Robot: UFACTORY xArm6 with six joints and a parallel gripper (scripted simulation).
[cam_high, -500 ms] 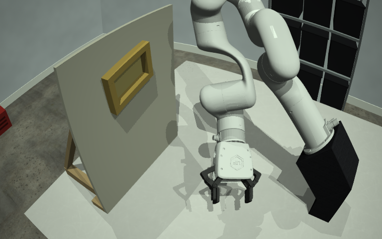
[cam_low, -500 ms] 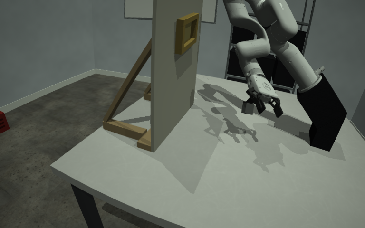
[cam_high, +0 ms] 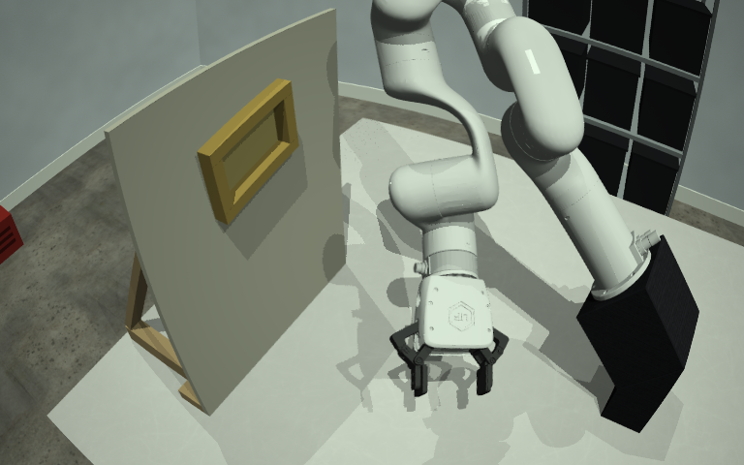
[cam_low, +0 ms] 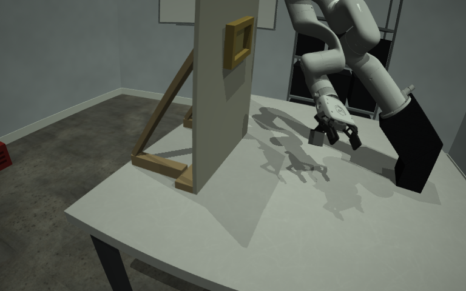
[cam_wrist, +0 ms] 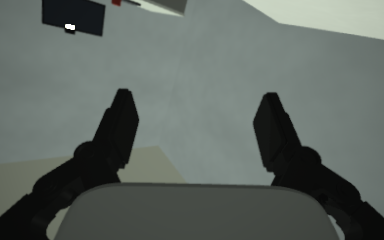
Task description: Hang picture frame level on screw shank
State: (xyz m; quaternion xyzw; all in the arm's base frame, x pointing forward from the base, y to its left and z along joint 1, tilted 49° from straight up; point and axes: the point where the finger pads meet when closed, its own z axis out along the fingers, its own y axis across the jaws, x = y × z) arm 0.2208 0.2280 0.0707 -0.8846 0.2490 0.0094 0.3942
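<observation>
Now: hand 320 mm short of the yellow-brown picture frame, 210 mm below it and 190 mm to the left of it. From my hand the other things lie so: beige wall board (330 mm ahead, 210 mm to the right, 80 mm above).
</observation>
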